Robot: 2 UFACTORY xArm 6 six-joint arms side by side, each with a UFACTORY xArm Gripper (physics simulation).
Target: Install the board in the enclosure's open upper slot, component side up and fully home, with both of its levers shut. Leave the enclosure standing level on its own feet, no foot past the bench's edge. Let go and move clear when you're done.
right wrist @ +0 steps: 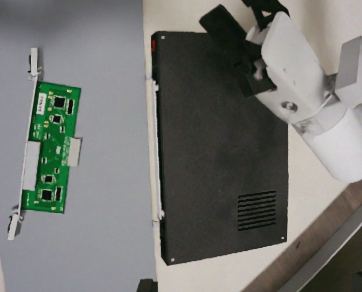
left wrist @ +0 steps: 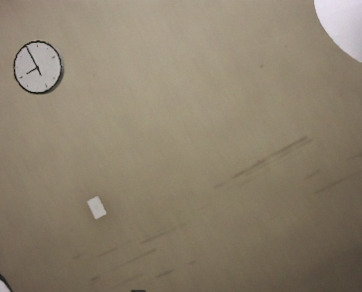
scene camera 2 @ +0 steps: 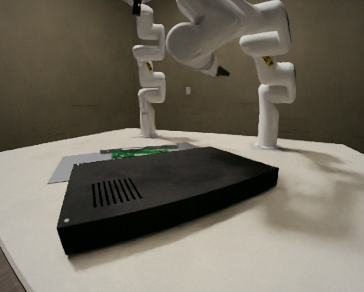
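Note:
The green board lies component side up on the grey mat. Its pale front plate faces away from the enclosure, with levers at its two ends. The black enclosure lies flat on the bench beside the mat; its slot's inside is hidden. My left gripper is open and empty, above the enclosure in the right wrist view. My right gripper is high up, cut off by the scene view's top edge; it looks open and holds nothing visible.
The bench has an edge at the lower right of the right wrist view, beyond the enclosure's vented end. The left arm reaches over the enclosure's far corner there. The left wrist view faces a wall with a clock.

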